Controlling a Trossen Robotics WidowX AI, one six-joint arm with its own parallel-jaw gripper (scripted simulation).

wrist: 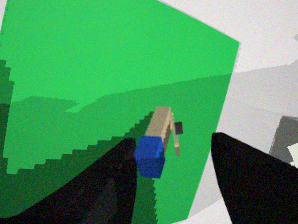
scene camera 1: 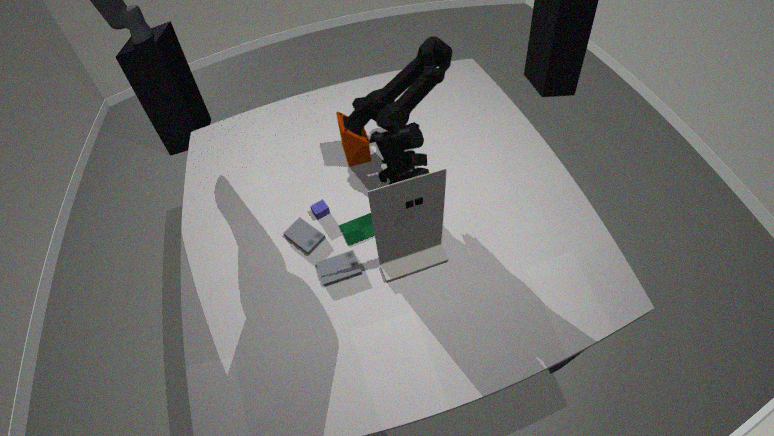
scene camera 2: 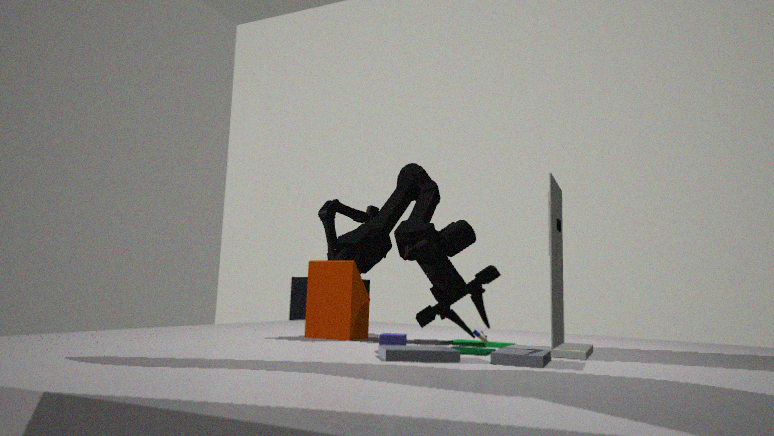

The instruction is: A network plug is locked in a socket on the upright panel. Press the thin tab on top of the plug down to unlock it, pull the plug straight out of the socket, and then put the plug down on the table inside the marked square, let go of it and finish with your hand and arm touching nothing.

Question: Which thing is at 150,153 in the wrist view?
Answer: A network plug.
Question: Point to an upright panel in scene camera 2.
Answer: At 559,348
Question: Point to an upright panel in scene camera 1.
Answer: At 407,216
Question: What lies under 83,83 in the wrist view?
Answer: A green marked square.
